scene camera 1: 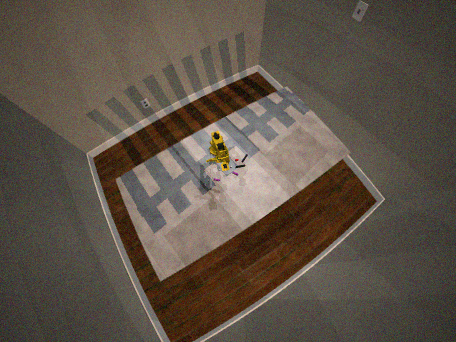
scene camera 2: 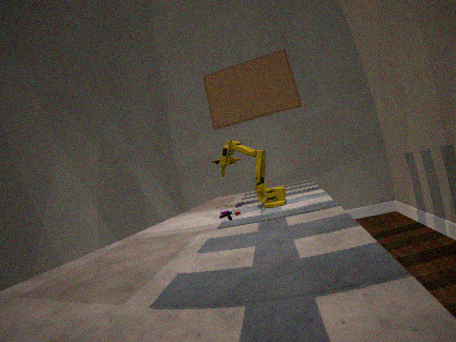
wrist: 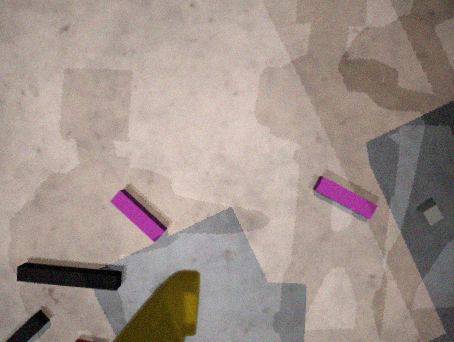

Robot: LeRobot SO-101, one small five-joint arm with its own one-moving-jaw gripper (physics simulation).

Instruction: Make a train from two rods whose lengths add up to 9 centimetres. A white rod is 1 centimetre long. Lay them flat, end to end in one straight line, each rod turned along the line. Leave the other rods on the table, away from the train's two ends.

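Places are measured from the arm's base along level axes (x ahead, y left, z up), in centimetres.
Pixels of known places: hand, its tool point: (scene camera 2: 223,175) (wrist: 198,294); arm's base, origin of its link: (scene camera 2: 271,205).
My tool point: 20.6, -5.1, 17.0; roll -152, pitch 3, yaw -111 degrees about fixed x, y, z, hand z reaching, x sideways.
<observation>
For each thing: its top centre in the pictures, then the offset to it from my tool point, as dx, dy, dz. Level surfaces: height alone.
- second black rod, centre of its top: (scene camera 1: 244,157) -5.4, +18.2, -16.0
- red rod, centre of its top: (scene camera 2: 237,212) (scene camera 1: 237,159) -7.2, +12.7, -16.0
- small white rod, centre of its top: (wrist: 433,215) -5.1, -12.4, -16.0
- table, height of its surface: dz -17.0
A black rod (wrist: 70,277) (scene camera 1: 240,166) lies flat at the lower left of the wrist view. A second black rod (wrist: 27,327) (scene camera 1: 244,158) lies at another angle, partly cut off by the wrist frame. A red rod (wrist: 89,341) (scene camera 1: 236,160) (scene camera 2: 238,213) lies near them; a sliver of it shows at the wrist view's bottom edge. The rods lie apart, not end to end. My gripper (scene camera 2: 218,168) is fully open and empty, high above the table; one jaw shows in the wrist view.
Two purple rods lie flat: one (wrist: 138,215) (scene camera 1: 235,173) near the black rods, the other (wrist: 346,197) (scene camera 1: 216,179) farther right in the wrist view. A small white rod (wrist: 433,215) lies in shadow at the wrist view's right. Arm shadows cross the table (scene camera 1: 260,195).
</observation>
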